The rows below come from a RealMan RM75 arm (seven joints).
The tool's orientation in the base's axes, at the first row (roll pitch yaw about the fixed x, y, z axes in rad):
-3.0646, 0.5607, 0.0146
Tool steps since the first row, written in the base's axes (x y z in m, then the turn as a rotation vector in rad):
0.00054, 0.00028, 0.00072, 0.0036, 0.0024, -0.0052
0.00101, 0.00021, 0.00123, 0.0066, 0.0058, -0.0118
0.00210, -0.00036, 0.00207, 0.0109, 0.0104, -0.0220
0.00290, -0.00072, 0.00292, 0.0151, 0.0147, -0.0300
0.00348, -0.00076, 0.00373, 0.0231, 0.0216, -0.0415
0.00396, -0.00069, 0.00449, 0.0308, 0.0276, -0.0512
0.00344, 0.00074, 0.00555, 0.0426, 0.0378, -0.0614
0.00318, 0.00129, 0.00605, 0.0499, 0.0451, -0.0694
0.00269, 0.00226, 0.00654, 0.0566, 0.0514, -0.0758
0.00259, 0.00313, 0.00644, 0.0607, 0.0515, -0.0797
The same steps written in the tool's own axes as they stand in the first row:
0.00008, -0.00034, -0.00088, 0.0058, -0.0022, 0.0026
0.00020, -0.00032, -0.00156, 0.0119, -0.0052, 0.0069
0.00067, 0.00017, -0.00289, 0.0211, -0.0092, 0.0135
0.00089, 0.00045, -0.00406, 0.0289, -0.0131, 0.0183
0.00095, 0.00042, -0.00505, 0.0419, -0.0195, 0.0243
0.00096, 0.00029, -0.00594, 0.0536, -0.0250, 0.0288
-0.00003, -0.00119, -0.00646, 0.0692, -0.0348, 0.0318
-0.00051, -0.00176, -0.00671, 0.0797, -0.0418, 0.0352
-0.00117, -0.00275, -0.00680, 0.0889, -0.0478, 0.0375
-0.00119, -0.00361, -0.00660, 0.0944, -0.0478, 0.0386

